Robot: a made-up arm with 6 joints.
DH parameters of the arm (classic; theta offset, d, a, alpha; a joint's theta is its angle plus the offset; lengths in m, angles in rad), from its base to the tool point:
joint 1: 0 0.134 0 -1.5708
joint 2: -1.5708 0 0.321 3.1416
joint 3: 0 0 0 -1.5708
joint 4: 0 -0.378 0 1.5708
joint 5: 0 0.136 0 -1.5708
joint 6: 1.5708 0 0 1.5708
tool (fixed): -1.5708 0 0 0
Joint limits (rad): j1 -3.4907..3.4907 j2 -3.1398..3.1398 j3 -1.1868..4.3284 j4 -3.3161..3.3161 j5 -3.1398..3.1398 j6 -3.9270..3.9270
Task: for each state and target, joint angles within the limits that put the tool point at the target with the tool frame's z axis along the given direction. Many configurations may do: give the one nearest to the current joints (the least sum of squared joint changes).
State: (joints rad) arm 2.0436 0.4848 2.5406 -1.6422 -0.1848 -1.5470
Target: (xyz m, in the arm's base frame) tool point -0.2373 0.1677 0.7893 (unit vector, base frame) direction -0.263 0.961 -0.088
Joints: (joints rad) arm 2.5322 0.5603 2.1732 -1.5583 0.1890 -0.8773
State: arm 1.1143 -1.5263 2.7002 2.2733 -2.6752 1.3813
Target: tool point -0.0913 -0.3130 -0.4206 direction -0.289 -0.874 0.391
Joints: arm 1.2503 -2.0768 2.1790 1.4828 -2.5876 1.4662
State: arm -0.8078 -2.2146 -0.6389 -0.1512 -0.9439 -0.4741
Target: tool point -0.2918 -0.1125 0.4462 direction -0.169 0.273 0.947
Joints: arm -0.0678 -1.7778 -0.3742 0.2430 -1.1585 0.1718
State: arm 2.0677 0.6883 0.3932 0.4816 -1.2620 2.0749
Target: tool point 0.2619 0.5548 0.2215 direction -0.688 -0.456 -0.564
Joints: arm 1.2737 0.8307 0.2277 0.8671 -0.9898 1.8188
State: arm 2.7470 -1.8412 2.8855 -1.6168 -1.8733 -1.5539
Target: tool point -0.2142 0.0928 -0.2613 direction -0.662 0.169 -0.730
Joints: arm 2.7074 -2.6476 3.6963 -1.6143 -1.7160 -0.8856
